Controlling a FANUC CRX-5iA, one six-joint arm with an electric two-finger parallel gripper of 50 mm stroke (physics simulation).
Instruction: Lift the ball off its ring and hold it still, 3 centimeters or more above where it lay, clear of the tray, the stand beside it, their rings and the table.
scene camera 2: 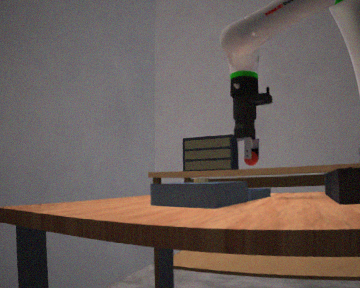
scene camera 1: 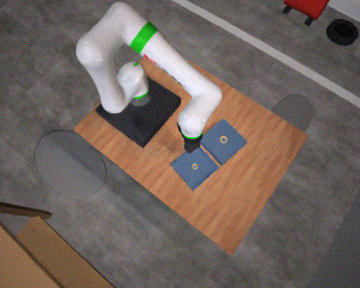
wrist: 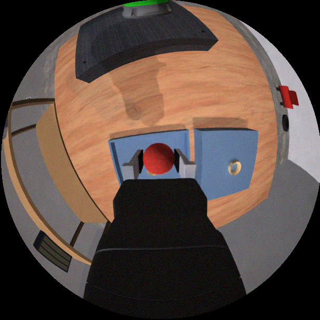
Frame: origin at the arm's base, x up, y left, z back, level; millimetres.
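Seen in the pictures: gripper, between the fingertips: (scene camera 2: 251,159); arm's base, origin of its link: (scene camera 1: 140,94).
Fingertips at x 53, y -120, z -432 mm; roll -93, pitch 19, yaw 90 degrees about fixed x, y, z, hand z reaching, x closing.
Pixels of each thing's top centre, then the offset from my fingertips to it. "spot": a spot on its surface instead. Level surfaces: height alone.
- red ball, centre of its top: (scene camera 2: 250,151) dx +25, dy -1, dz -2 mm
- tray's ring, a spot on its surface: (scene camera 1: 192,166) spot: dx -110, dy -48, dz -57 mm
- pale ring, a spot on its surface: (scene camera 1: 220,139) spot: dx -57, dy +153, dz -103 mm
- wooden table, height of its surface: dx -124 mm
The red ball (scene camera 2: 251,159) (wrist: 158,165) is between the two fingers of my gripper (scene camera 2: 251,150) (wrist: 158,156), which is shut on it. In scene camera 2 it hangs well above the blue tray (scene camera 2: 260,192) (scene camera 1: 194,180) (wrist: 113,152), with a wide gap below. The tray's ring (scene camera 1: 192,166) shows bare in scene camera 1, and a bit of it shows under the ball in the wrist view. The blue stand (scene camera 2: 200,196) (scene camera 1: 212,145) (wrist: 215,150) is beside the tray, with a pale ring (scene camera 1: 220,139) (wrist: 230,169) on top. The ball and fingertips are hidden in scene camera 1.
The wooden table (scene camera 1: 225,215) (scene camera 2: 100,212) (wrist: 225,75) carries the tray, the stand and the black robot base plate (scene camera 1: 142,135) (scene camera 2: 344,187) (wrist: 145,37). A wooden bench (scene camera 2: 300,170) and a drawer unit (scene camera 2: 209,153) (wrist: 54,254) stand away from the table.
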